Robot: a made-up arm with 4 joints.
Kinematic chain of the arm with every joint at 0, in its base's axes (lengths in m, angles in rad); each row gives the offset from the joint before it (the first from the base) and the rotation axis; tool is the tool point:
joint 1: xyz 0 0 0.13 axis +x
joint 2: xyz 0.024 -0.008 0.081 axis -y
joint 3: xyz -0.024 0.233 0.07 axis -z
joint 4: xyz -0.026 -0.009 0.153 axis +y
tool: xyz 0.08 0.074 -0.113
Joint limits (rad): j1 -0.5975..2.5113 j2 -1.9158..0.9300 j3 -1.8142..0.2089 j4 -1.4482..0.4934
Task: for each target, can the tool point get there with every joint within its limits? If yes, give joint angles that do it. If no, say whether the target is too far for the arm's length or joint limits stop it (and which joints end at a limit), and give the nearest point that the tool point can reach.
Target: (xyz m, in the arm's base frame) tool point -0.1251 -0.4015 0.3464
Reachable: yes | joints 1.9196 0.6659 -0.6531 -1.2782
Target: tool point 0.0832 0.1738 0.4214
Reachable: yes | joints 0.5237 -0.5408 -0.1680 0.0963
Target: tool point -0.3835 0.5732 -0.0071
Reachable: no: too far | nearest point -0.2451 0.3904 0.1098 | short by 0.257 m
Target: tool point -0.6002 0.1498 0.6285
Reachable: no: too far | nearest point -0.2686 0.1020 0.4694 | short by 0.371 m
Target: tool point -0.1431 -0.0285 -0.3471
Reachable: no: joint limits stop it (at a limit: joint 1, joint 2, joint 3) | nearest point 0.1563 0.1857 -0.0720 | short by 0.460 m
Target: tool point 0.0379 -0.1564 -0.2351
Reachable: no: joint limits stop it (at a limit: joint 1, joint 3, joint 4) | nearest point 0.0295 -0.2807 0.0855 | short by 0.344 m
